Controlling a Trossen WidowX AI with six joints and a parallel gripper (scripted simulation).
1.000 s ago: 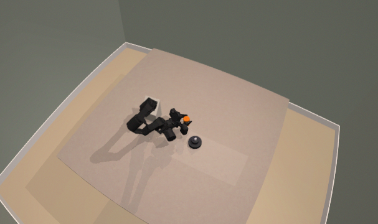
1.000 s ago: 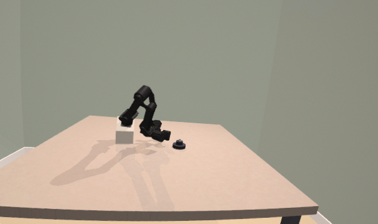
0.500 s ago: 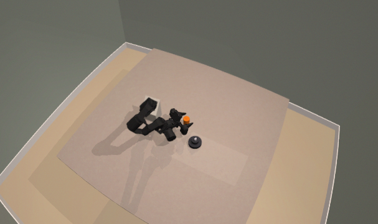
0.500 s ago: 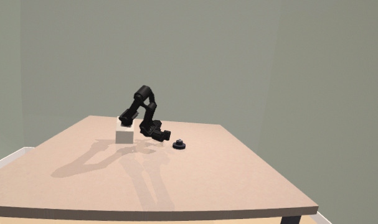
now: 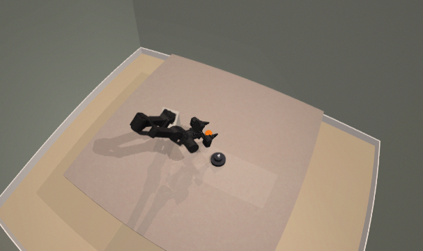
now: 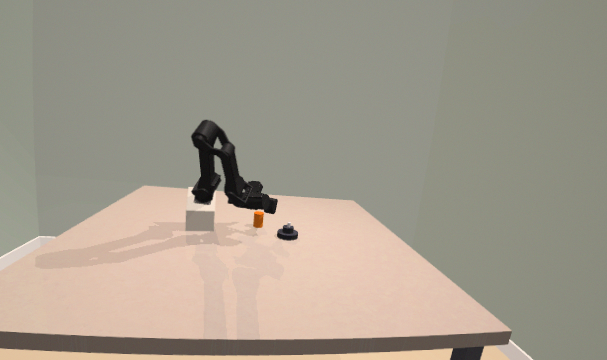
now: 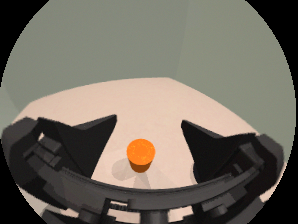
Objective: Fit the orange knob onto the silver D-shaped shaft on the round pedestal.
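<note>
Right now the orange knob is 20 mm behind my gripper tip, 20 mm to the right of it and 50 mm below it. The rest, counted from my gripper tip: round pedestal (90 mm ahead, 130 mm to the right, 70 mm below).
</note>
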